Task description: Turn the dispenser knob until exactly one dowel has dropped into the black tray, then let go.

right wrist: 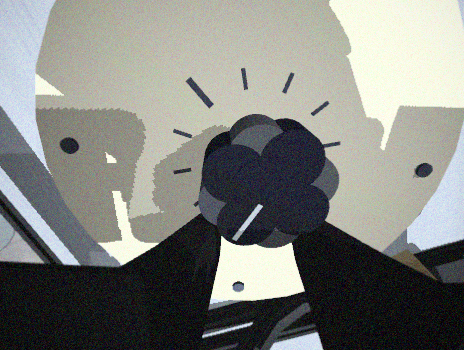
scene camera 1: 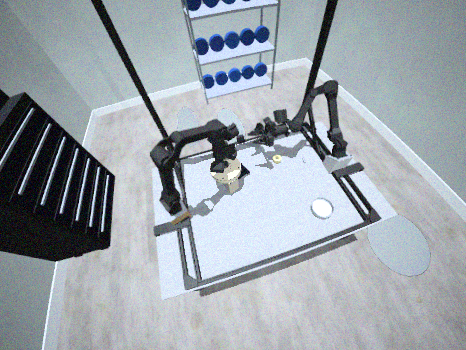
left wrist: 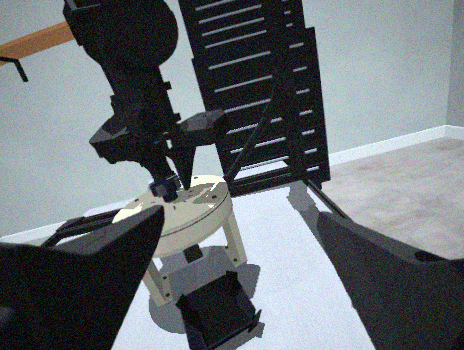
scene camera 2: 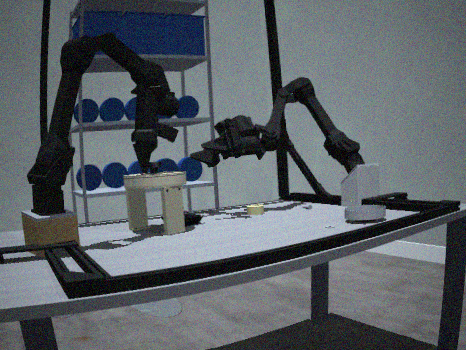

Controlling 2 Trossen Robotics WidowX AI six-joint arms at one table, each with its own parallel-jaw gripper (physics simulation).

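Places are measured from the left arm's base along level axes (x back, y right, z up), in millimetres.
Pixels of known places: left gripper, fingertip midpoint: (scene camera 1: 249, 138) (left wrist: 242, 216) (scene camera 2: 195, 151); right gripper, fingertip midpoint: (left wrist: 178, 189) (scene camera 2: 144, 173); left arm's base, link origin: (scene camera 1: 339, 155) (scene camera 2: 359, 172); right arm's base, link origin: (scene camera 1: 174, 208) (scene camera 2: 48, 211).
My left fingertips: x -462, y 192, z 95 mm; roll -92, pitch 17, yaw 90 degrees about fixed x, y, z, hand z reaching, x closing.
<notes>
For each thing: its top centre in the pictures, then the offset to it from my left fingertips.
- cream dispenser, top centre: (right wrist: 256, 159) (left wrist: 171, 198) (scene camera 2: 154, 172) (scene camera 1: 225, 166) dy -104, dx -166, dz -49 mm
- black tray, top centre: (left wrist: 215, 307) (scene camera 2: 182, 216) (scene camera 1: 239, 170) dy -70, dx -84, dz -172 mm
- yellow tape roll, top centre: (scene camera 2: 255, 205) (scene camera 1: 277, 157) dy -49, dx +158, dz -171 mm
- white round dish, top centre: (scene camera 2: 365, 207) (scene camera 1: 322, 206) dy -417, dx +256, dz -164 mm
The cream dispenser (scene camera 1: 236, 171) (scene camera 2: 170, 180) (left wrist: 203, 212) stands on legs at the table's back left. Its dark lobed knob (right wrist: 265, 173) (left wrist: 165, 189) (scene camera 2: 152, 169) sits on the round top, with its white pointer mark turned toward the lower left in the right wrist view. My right gripper (scene camera 1: 219, 167) (scene camera 2: 146, 166) (right wrist: 256, 215) reaches straight down and is shut on the knob. The black tray (left wrist: 217, 312) (scene camera 1: 244, 171) (scene camera 2: 193, 218) lies under the dispenser's outlet; I see no dowel in it. My left gripper (scene camera 1: 254, 131) (scene camera 2: 204, 156) (left wrist: 242, 216) is open and empty, hovering beside the dispenser.
A yellow tape roll (scene camera 1: 277, 159) (scene camera 2: 255, 209) lies mid-table. A white round dish (scene camera 1: 322, 207) (scene camera 2: 365, 212) and a white block (scene camera 2: 360, 184) are at the right. A shelf rack (scene camera 1: 276, 42) (scene camera 2: 209, 104) with blue discs stands behind, and a black cabinet (scene camera 1: 82, 194) at the left.
</notes>
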